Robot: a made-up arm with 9 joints. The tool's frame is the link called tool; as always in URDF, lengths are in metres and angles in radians. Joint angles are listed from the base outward.
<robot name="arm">
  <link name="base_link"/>
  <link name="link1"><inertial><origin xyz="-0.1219 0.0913 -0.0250"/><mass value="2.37"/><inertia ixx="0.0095" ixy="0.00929" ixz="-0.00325" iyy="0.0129" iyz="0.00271" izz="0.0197"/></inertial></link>
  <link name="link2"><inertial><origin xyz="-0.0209 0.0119 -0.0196"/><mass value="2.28"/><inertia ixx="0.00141" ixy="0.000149" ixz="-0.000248" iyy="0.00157" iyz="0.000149" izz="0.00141"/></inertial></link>
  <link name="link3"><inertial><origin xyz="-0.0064 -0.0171 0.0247"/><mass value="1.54"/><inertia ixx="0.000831" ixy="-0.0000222" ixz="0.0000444" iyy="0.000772" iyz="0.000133" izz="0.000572"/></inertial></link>
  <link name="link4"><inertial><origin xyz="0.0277 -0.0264 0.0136"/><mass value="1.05"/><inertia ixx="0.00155" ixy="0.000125" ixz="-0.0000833" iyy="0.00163" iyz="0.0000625" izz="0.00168"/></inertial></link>
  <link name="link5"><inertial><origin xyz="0.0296 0.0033 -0.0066"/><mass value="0.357"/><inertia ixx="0.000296" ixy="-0.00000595" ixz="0.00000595" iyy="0.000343" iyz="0" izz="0.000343"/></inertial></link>
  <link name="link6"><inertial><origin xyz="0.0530 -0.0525 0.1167"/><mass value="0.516"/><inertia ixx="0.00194" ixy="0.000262" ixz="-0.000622" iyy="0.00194" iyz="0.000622" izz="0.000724"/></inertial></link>
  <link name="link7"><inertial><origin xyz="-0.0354 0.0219 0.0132"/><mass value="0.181"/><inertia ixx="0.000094" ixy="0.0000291" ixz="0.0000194" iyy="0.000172" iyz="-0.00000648" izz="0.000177"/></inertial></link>
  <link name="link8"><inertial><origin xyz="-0.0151 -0.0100 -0.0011"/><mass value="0.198"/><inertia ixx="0.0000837" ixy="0" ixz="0" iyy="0.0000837" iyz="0" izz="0.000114"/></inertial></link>
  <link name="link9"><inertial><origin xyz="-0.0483 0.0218 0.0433"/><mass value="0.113"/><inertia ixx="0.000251" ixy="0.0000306" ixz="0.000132" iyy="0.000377" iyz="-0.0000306" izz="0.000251"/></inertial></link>
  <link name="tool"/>
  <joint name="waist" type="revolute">
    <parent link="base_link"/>
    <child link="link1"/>
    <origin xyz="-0.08 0.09 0.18" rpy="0 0 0"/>
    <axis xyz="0 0 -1"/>
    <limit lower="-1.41" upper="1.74"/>
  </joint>
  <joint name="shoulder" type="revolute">
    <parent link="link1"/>
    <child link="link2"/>
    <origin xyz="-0.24 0.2 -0.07" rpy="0 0 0"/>
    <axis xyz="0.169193 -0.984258 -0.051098"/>
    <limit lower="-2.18" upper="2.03"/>
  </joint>
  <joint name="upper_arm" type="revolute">
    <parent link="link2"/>
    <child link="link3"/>
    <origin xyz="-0.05 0.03 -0.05" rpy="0 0 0"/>
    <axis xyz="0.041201 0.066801 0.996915"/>
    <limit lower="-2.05" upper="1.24"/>
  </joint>
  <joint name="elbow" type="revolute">
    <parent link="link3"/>
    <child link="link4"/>
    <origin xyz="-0.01 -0.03 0.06" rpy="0 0 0"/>
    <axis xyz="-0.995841 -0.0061 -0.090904"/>
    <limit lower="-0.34" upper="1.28"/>
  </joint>
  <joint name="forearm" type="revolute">
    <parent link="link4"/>
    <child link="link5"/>
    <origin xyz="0.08 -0.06 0.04" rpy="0 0 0"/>
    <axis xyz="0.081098 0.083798 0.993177"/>
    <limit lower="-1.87" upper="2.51"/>
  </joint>
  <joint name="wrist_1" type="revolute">
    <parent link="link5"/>
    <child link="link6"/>
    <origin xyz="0.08 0.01 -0.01" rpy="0 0 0"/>
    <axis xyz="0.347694 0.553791 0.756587"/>
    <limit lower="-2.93" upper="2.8"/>
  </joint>
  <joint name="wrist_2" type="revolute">
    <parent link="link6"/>
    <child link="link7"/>
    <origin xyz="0.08 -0.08 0.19" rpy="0 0 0"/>
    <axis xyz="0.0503 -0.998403 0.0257"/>
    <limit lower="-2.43" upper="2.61"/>
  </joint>
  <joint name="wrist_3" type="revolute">
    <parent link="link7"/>
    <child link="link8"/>
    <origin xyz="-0.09 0.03 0.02" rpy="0 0 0"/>
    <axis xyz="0 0 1"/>
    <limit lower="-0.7" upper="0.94"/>
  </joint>
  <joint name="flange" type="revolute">
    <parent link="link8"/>
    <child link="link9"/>
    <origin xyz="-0.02 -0.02 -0.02" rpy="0 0 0"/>
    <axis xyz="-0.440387 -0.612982 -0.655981"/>
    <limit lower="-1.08" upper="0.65"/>
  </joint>
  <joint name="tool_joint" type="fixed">
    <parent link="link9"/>
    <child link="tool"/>
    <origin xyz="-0.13 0.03 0.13" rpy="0 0 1.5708"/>
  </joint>
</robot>
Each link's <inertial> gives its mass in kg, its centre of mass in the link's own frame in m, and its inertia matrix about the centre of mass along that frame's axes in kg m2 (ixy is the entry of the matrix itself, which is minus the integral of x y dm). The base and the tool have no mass. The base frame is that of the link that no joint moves.
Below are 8 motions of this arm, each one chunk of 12 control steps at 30 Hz.
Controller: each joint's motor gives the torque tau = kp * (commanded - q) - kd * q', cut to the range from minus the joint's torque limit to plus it. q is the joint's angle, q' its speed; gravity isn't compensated. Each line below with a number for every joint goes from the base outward.
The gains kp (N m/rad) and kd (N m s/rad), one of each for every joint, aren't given. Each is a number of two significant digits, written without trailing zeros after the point. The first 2 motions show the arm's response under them.
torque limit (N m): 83 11 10 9.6 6.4 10 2 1.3 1.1
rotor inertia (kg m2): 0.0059 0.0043 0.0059 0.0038 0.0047 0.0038 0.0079 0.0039 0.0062
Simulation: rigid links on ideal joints. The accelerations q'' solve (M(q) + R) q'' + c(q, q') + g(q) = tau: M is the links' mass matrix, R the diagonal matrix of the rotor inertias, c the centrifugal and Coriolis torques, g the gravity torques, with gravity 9.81 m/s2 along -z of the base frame. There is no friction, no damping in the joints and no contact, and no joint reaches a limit. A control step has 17 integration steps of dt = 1/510 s. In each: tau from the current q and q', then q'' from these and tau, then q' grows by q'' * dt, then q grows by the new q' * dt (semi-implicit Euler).
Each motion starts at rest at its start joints. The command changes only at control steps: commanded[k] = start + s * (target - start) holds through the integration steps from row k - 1 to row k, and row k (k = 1, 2, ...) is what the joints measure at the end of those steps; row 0 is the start. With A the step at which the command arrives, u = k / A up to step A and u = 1 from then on. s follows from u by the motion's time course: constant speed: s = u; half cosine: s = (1 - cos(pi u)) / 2; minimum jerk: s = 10 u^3 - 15 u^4 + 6 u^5; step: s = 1 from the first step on.
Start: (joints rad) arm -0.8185 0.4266 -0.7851 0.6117 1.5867 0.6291 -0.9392 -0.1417 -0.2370
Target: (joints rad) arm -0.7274 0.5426 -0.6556 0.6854 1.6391 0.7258 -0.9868 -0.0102 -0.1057
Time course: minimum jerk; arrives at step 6
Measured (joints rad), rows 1 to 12:
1: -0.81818 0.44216 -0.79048 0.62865 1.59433 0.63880 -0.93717 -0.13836 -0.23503
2: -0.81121 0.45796 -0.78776 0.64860 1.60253 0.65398 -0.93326 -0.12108 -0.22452
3: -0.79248 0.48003 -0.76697 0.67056 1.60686 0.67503 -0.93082 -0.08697 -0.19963
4: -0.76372 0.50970 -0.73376 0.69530 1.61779 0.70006 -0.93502 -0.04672 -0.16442
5: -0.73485 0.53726 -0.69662 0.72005 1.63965 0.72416 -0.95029 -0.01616 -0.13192
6: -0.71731 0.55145 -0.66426 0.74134 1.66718 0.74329 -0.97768 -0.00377 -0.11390
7: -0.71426 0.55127 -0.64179 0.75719 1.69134 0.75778 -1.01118 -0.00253 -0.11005
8: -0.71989 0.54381 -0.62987 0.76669 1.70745 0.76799 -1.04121 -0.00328 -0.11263
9: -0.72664 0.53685 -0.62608 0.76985 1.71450 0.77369 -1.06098 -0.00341 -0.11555
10: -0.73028 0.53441 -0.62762 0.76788 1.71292 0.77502 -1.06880 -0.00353 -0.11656
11: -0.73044 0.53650 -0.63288 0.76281 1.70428 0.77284 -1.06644 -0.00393 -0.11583
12: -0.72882 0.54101 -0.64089 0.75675 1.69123 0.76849 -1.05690 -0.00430 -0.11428
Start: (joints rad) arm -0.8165 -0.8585 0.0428 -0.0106 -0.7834 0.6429 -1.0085 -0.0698 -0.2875
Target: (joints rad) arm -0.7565 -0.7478 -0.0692 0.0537 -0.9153 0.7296 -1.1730 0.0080 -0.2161
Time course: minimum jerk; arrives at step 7
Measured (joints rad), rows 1 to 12:
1: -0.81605 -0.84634 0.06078 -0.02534 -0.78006 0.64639 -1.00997 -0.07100 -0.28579
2: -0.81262 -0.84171 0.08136 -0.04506 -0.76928 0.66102 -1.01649 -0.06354 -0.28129
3: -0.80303 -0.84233 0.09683 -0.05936 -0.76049 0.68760 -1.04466 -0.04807 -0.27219
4: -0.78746 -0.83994 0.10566 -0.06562 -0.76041 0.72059 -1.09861 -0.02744 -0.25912
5: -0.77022 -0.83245 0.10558 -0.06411 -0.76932 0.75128 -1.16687 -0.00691 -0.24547
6: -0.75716 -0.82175 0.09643 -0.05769 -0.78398 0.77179 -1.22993 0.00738 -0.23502
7: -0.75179 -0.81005 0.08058 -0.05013 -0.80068 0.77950 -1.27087 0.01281 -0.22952
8: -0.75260 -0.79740 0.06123 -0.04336 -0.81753 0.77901 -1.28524 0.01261 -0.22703
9: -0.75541 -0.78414 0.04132 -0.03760 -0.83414 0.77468 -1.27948 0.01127 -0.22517
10: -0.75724 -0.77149 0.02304 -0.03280 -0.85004 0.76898 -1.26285 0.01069 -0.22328
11: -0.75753 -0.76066 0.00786 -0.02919 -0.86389 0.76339 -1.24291 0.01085 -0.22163
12: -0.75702 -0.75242 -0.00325 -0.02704 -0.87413 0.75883 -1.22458 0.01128 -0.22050
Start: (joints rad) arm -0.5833 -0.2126 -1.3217 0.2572 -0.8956 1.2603 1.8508 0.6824 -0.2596
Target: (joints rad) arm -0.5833 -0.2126 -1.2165 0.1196 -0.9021 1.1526 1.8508 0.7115 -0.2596
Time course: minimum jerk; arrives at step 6
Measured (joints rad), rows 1 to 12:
1: -0.58240 -0.19046 -1.31350 0.25823 -0.89005 1.25766 1.84785 0.68224 -0.25971
2: -0.58096 -0.16253 -1.29846 0.22458 -0.88143 1.25097 1.84536 0.68347 -0.25921
3: -0.58071 -0.13532 -1.27630 0.16475 -0.87959 1.23512 1.84819 0.68800 -0.25757
4: -0.58192 -0.11058 -1.25087 0.09616 -0.88479 1.21354 1.85557 0.69510 -0.25543
5: -0.58380 -0.08951 -1.22938 0.03574 -0.89027 1.19553 1.86495 0.70112 -0.25347
6: -0.58533 -0.07345 -1.21616 -0.00537 -0.89115 1.18708 1.87416 0.70322 -0.25190
7: -0.58583 -0.06508 -1.20904 -0.02616 -0.88928 1.18408 1.88135 0.70264 -0.25075
8: -0.58540 -0.06535 -1.20545 -0.02974 -0.88746 1.18218 1.88516 0.70198 -0.25025
9: -0.58460 -0.07261 -1.20445 -0.02076 -0.88668 1.17976 1.88516 0.70231 -0.25060
10: -0.58387 -0.08377 -1.20529 -0.00485 -0.88706 1.17661 1.88194 0.70342 -0.25171
11: -0.58336 -0.09552 -1.20700 0.01254 -0.88824 1.17322 1.87672 0.70474 -0.25318
12: -0.58301 -0.10528 -1.20862 0.02723 -0.88944 1.17023 1.87094 0.70577 -0.25454

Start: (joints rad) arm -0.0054 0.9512 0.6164 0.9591 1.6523 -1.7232 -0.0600 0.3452 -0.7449
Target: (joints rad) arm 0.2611 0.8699 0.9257 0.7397 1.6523 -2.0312 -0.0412 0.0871 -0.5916
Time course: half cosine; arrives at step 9
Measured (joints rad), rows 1 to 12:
1: -0.00288 0.96052 0.61478 0.96035 1.64993 -1.73472 -0.06240 0.34062 -0.74357
2: 0.00909 0.97206 0.62664 0.95605 1.63584 -1.76272 -0.07182 0.32067 -0.73494
3: 0.03633 0.97717 0.65731 0.94060 1.62195 -1.80333 -0.08248 0.28548 -0.71648
4: 0.07806 0.97371 0.70257 0.91692 1.61329 -1.85000 -0.08771 0.24243 -0.69139
5: 0.12844 0.96315 0.75509 0.88993 1.60733 -1.89763 -0.08548 0.19777 -0.66424
6: 0.17969 0.94939 0.80764 0.86251 1.60107 -1.94331 -0.07692 0.15522 -0.63812
7: 0.22437 0.93646 0.85404 0.83637 1.59383 -1.98475 -0.06387 0.11793 -0.61474
8: 0.25663 0.92690 0.88886 0.81409 1.58675 -2.01866 -0.04818 0.08966 -0.59573
9: 0.27276 0.92169 0.90759 0.79954 1.58146 -2.04082 -0.03232 0.07427 -0.58326
10: 0.27407 0.91961 0.91076 0.79299 1.58078 -2.05265 -0.02184 0.07040 -0.57802
11: 0.26770 0.91838 0.90620 0.78919 1.58626 -2.05954 -0.02218 0.07145 -0.57774
12: 0.26110 0.91656 0.90205 0.78415 1.59549 -2.06332 -0.03184 0.07321 -0.57952

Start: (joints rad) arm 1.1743 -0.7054 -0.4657 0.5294 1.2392 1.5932 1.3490 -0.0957 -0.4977
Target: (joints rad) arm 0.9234 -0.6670 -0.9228 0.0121 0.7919 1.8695 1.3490 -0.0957 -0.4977
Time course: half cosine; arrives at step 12
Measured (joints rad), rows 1 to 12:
1: 1.17275 -0.69281 -0.45441 0.54083 1.22505 1.59649 1.34864 -0.08957 -0.50093
2: 1.16600 -0.68830 -0.45840 0.53622 1.20137 1.60504 1.34363 -0.08347 -0.50582
3: 1.15103 -0.68702 -0.48345 0.51032 1.17055 1.62086 1.33778 -0.08144 -0.50898
4: 1.12730 -0.68428 -0.52410 0.46732 1.13020 1.64377 1.33449 -0.08140 -0.51000
5: 1.09680 -0.67975 -0.57605 0.41251 1.08049 1.67246 1.33444 -0.08167 -0.50977
6: 1.06260 -0.67417 -0.63531 0.35069 1.02356 1.70494 1.33674 -0.08184 -0.50909
7: 1.02774 -0.66799 -0.69765 0.28580 0.96269 1.73873 1.33978 -0.08206 -0.50832
8: 0.99474 -0.66120 -0.75878 0.22146 0.90201 1.77137 1.34201 -0.08248 -0.50754
9: 0.96565 -0.65379 -0.81471 0.16149 0.84611 1.80063 1.34248 -0.08313 -0.50675
10: 0.94219 -0.64604 -0.86177 0.11004 0.79946 1.82472 1.34111 -0.08395 -0.50597
11: 0.92581 -0.63871 -0.89664 0.07110 0.76586 1.84224 1.33845 -0.08483 -0.50525
12: 0.91768 -0.63284 -0.91652 0.04803 0.74804 1.85218 1.33534 -0.08561 -0.50464

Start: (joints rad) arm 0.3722 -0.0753 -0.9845 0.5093 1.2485 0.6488 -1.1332 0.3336 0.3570
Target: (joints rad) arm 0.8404 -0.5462 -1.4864 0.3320 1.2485 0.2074 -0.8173 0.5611 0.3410
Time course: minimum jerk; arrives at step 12
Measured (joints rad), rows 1 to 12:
1: 0.37267 -0.06035 -0.98682 0.52867 1.25340 0.65764 -1.13447 0.33634 0.35684
2: 0.37896 -0.06289 -0.99579 0.54230 1.26882 0.65982 -1.13932 0.34279 0.35574
3: 0.39874 -0.08812 -1.01065 0.54490 1.28749 0.64848 -1.14353 0.35385 0.35398
4: 0.43785 -0.13233 -1.03818 0.53922 1.30803 0.62184 -1.14318 0.37201 0.35167
5: 0.49686 -0.19182 -1.08325 0.52868 1.32562 0.58087 -1.13499 0.39886 0.34835
6: 0.57059 -0.26253 -1.14648 0.51665 1.33263 0.52889 -1.11726 0.43366 0.34343
7: 0.65002 -0.33863 -1.22477 0.50546 1.32447 0.47115 -1.08986 0.47344 0.33695
8: 0.72502 -0.41129 -1.31072 0.49485 1.30424 0.41372 -1.05406 0.51347 0.32980
9: 0.78683 -0.46962 -1.39149 0.48070 1.28208 0.36131 -1.01226 0.54749 0.32386
10: 0.82968 -0.50564 -1.45167 0.45765 1.26808 0.31593 -0.96718 0.56904 0.32155
11: 0.85156 -0.51917 -1.48206 0.42633 1.26524 0.27890 -0.92157 0.57525 0.32451
12: 0.85515 -0.51700 -1.48648 0.39556 1.26964 0.25240 -0.87941 0.57029 0.33174

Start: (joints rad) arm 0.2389 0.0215 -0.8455 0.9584 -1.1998 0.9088 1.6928 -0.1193 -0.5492
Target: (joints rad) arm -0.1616 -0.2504 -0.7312 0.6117 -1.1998 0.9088 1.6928 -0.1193 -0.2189
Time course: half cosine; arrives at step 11
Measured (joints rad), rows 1 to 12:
1: 0.23637 0.03964 -0.83650 0.96442 -1.18957 0.90641 1.68718 -0.12300 -0.54490
2: 0.22493 0.04854 -0.83111 0.95332 -1.18841 0.90509 1.67623 -0.12797 -0.53140
3: 0.19743 0.04263 -0.82897 0.92803 -1.20103 0.90286 1.66386 -0.12895 -0.50840
4: 0.15333 0.02496 -0.82596 0.89083 -1.22015 0.89960 1.65203 -0.12713 -0.47647
5: 0.09727 -0.00085 -0.82051 0.84109 -1.23545 0.89723 1.64351 -0.12456 -0.43710
6: 0.03565 -0.03068 -0.81180 0.77910 -1.23993 0.89773 1.64166 -0.12220 -0.39291
7: -0.02554 -0.06084 -0.79936 0.70774 -1.23221 0.90199 1.64893 -0.12029 -0.34726
8: -0.08126 -0.08872 -0.78318 0.63280 -1.21504 0.90957 1.66556 -0.11884 -0.30383
9: -0.12719 -0.11280 -0.76374 0.56209 -1.19253 0.91919 1.68931 -0.11797 -0.26615
10: -0.15967 -0.13244 -0.74224 0.50416 -1.16818 0.92930 1.71616 -0.11793 -0.23728
11: -0.17589 -0.14732 -0.72083 0.46676 -1.14447 0.93842 1.74161 -0.11888 -0.21966
12: -0.17718 -0.15907 -0.70242 0.45417 -1.12577 0.94455 1.76043 -0.12102 -0.21223

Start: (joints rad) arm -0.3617 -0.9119 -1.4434 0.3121 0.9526 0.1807 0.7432 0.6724 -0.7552
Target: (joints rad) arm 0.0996 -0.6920 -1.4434 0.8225 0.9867 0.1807 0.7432 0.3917 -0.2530
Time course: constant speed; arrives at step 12
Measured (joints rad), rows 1 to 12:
1: -0.34658 -0.87503 -1.42461 0.34519 0.96204 0.18713 0.74521 0.66041 -0.73979
2: -0.31305 -0.84165 -1.40953 0.39070 0.98820 0.19670 0.76106 0.63871 -0.70544
3: -0.26866 -0.82713 -1.40215 0.44338 1.00982 0.20223 0.77994 0.61428 -0.66215
4: -0.22225 -0.82205 -1.39718 0.49848 1.02347 0.20529 0.79104 0.59035 -0.61796
5: -0.17917 -0.81611 -1.39206 0.55157 1.03223 0.20736 0.79294 0.56761 -0.57572
6: -0.14017 -0.80440 -1.38763 0.60044 1.03797 0.20878 0.78953 0.54533 -0.53487
7: -0.10338 -0.78682 -1.38587 0.64488 1.04091 0.20936 0.78507 0.52261 -0.49400
8: -0.06675 -0.76547 -1.38783 0.68586 1.04102 0.20892 0.78185 0.49904 -0.45224
9: -0.02923 -0.74260 -1.39286 0.72487 1.03913 0.20763 0.78030 0.47474 -0.40953
10: 0.00915 -0.71976 -1.39916 0.76343 1.03684 0.20589 0.77987 0.45010 -0.36632
11: 0.04791 -0.69777 -1.40475 0.80271 1.03573 0.20420 0.77991 0.42551 -0.32309
12: 0.08664 -0.67703 -1.40833 0.84344 1.03671 0.20294 0.77997 0.40123 -0.28016

